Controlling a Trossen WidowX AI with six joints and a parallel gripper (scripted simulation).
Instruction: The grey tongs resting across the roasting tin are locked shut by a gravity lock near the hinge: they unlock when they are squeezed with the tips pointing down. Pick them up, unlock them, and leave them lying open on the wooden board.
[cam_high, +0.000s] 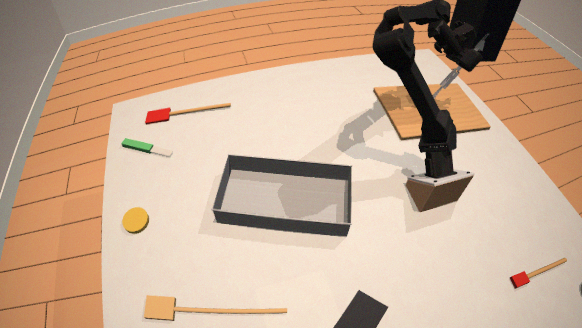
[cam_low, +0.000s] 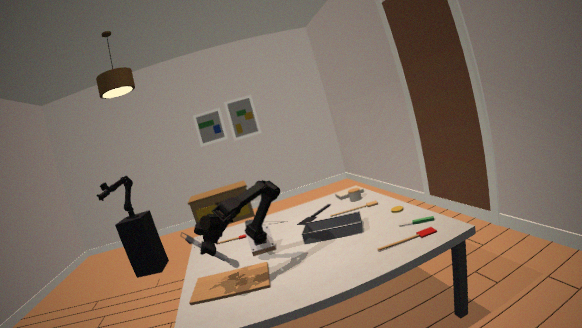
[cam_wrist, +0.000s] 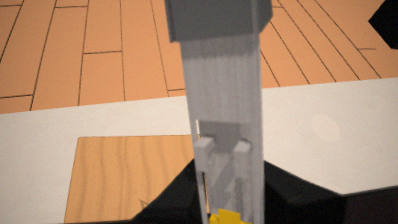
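Now: gripper tip 30 mm short of the yellow lock piece, 20 mm below it and 10 mm to the left of it. The rest, counted from my gripper tip: grey roasting tin: 630 mm ahead, 240 mm to the left, 150 mm below; then black slab: 610 mm to the left, 600 mm ahead, 180 mm below; then wooden board: 170 mm below, 80 mm ahead, 10 mm to the right.
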